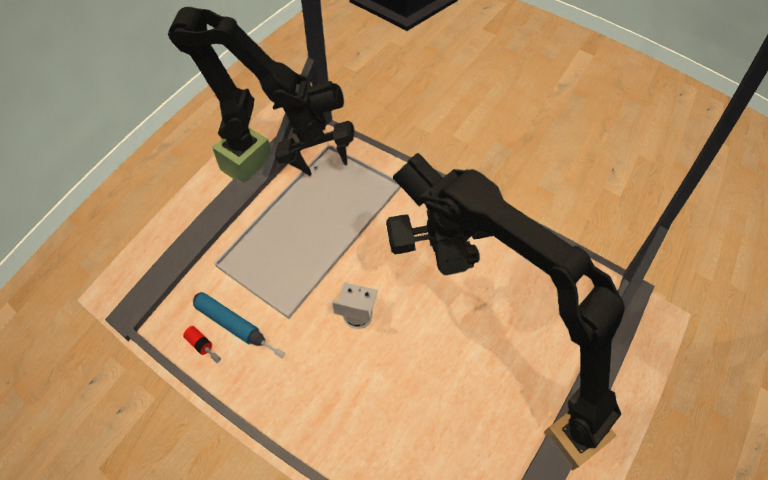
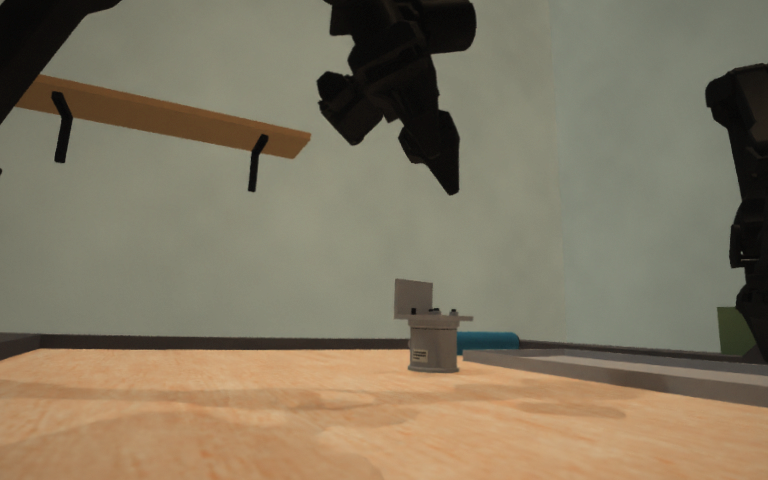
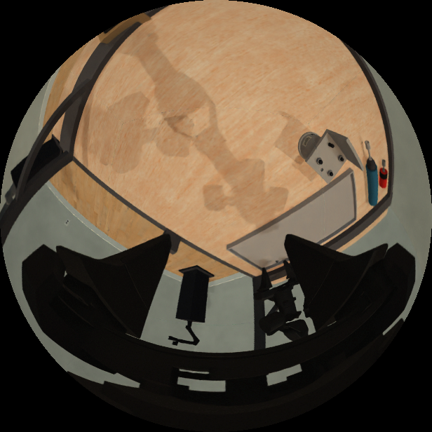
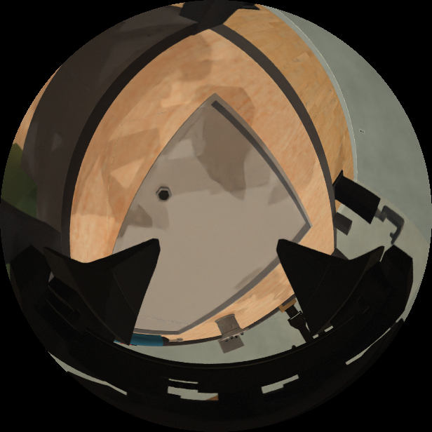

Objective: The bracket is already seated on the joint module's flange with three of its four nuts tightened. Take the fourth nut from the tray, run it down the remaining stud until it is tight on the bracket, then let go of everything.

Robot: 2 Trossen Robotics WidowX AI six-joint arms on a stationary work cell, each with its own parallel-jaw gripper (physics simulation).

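Frame: origin at the left arm's base, x right, y ahead, z up, level; millimetres.
Seen in the pictures: left gripper, between the fingertips: [image 2: 445,177]; right gripper, between the fingertips: [image 1: 328,169]; left arm's base, origin of its link: [image 1: 583,431]; right arm's base, origin of its link: [image 1: 239,143].
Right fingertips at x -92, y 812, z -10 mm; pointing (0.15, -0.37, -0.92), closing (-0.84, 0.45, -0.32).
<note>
Pixels of each thing's top centre, then the offset from my right fingertips to it.
- dark hex nut, centre of its top: [image 1: 315,167] dy +44, dx -14, dz -26 mm
- grey tray, centre of its top: [image 2: 638,361] [image 1: 309,221] dy -94, dx -103, dz -20 mm
- upright joint module, centre of its top: [image 2: 433,308] [image 1: 355,299] dy -344, dx -126, dz +39 mm
- blue-handled driver, centre of its top: [image 2: 467,331] [image 1: 235,322] dy -244, dx -356, dz +5 mm
- shorter red driver, centre of its top: [image 1: 201,343] dy -246, dx -441, dz -2 mm
A dark hex nut [image 4: 163,194] [image 1: 315,168] lies on the grey tray [image 1: 305,237] [image 4: 210,280] [image 3: 305,215], near one long edge. My right gripper [image 1: 327,169] [image 4: 219,246] [image 3: 274,263] is open and empty over that end of the tray, the nut off to one side of its fingers. The grey bracket [image 1: 345,305] [image 2: 413,297] [image 3: 325,152] [image 4: 231,344] sits on the upright joint module [image 2: 433,348] [image 3: 306,142]. Three nuts show on it; a fourth stud [image 3: 331,145] looks bare. My left gripper [image 3: 229,240] is open and empty, high above the table.
A blue-handled driver [image 1: 226,318] [image 3: 372,182] and a shorter red driver [image 1: 197,340] [image 3: 383,177] lie beyond the tray's far short end from my right gripper. Dark frame rails [image 1: 186,260] edge the work area. A wooden shelf [image 2: 169,118] hangs on the wall.
</note>
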